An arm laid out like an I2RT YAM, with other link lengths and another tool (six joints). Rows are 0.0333 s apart.
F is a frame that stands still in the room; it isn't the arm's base.
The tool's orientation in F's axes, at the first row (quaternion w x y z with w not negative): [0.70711, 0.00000, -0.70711, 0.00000]
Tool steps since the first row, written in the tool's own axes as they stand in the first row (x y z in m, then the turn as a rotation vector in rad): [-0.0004, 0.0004, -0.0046, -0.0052, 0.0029, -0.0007]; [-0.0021, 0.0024, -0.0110, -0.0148, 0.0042, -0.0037]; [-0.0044, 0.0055, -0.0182, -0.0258, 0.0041, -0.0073]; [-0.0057, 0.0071, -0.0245, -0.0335, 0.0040, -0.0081]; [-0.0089, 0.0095, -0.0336, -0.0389, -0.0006, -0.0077]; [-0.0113, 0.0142, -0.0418, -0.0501, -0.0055, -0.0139]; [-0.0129, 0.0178, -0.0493, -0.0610, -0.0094, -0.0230]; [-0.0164, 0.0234, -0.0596, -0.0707, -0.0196, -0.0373]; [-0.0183, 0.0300, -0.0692, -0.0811, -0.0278, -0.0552]
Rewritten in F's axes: [0.0046, 0.0004, -0.0004, 0.0007, 0.0029, -0.0052]; [0.0110, 0.0024, -0.0021, 0.0037, 0.0042, -0.0148]; [0.0182, 0.0055, -0.0044, 0.0073, 0.0041, -0.0258]; [0.0245, 0.0071, -0.0057, 0.0081, 0.0040, -0.0335]; [0.0336, 0.0095, -0.0089, 0.0077, -0.0006, -0.0389]; [0.0418, 0.0142, -0.0113, 0.0139, -0.0055, -0.0501]; [0.0493, 0.0178, -0.0129, 0.0230, -0.0094, -0.0610]; [0.0596, 0.0234, -0.0164, 0.0373, -0.0196, -0.0707]; [0.0692, 0.0300, -0.0183, 0.0552, -0.0278, -0.0811]
